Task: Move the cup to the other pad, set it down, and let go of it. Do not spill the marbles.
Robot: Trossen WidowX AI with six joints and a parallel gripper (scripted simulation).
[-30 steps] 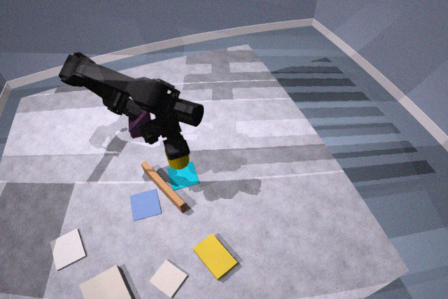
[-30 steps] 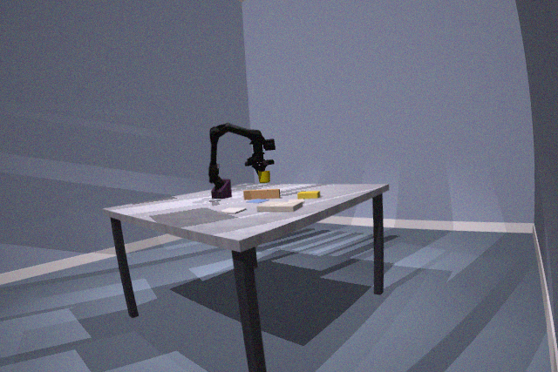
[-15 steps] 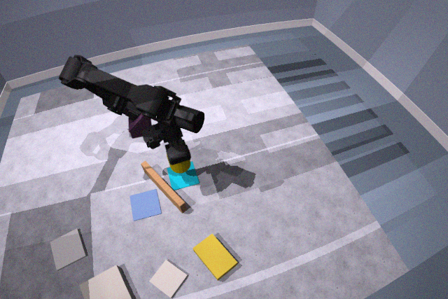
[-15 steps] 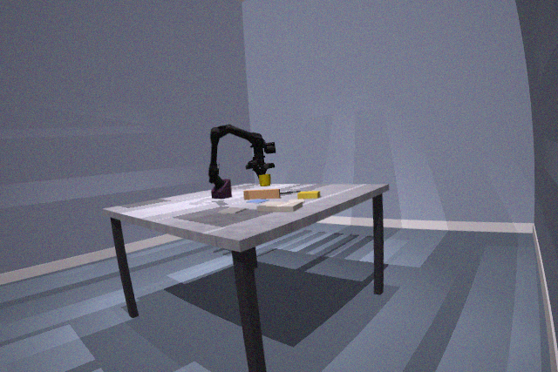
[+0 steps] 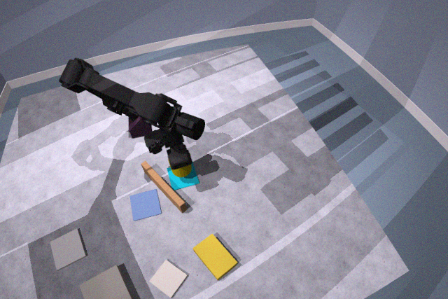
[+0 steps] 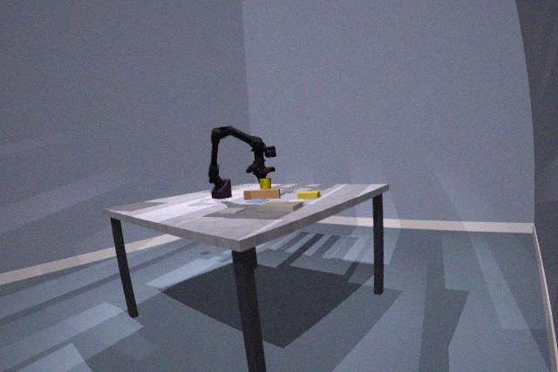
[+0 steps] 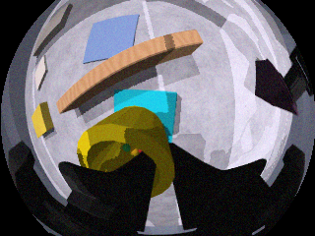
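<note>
My gripper tip is now 3 cm short of the cyan pad and 8 cm above it. The rest, counted from my gripper tip: wooden bar 7 cm ahead, 7 cm to the right, 6 cm below; cup 2 cm ahead; green marble 4 cm ahead, 2 cm to the left, 2 cm below.
</note>
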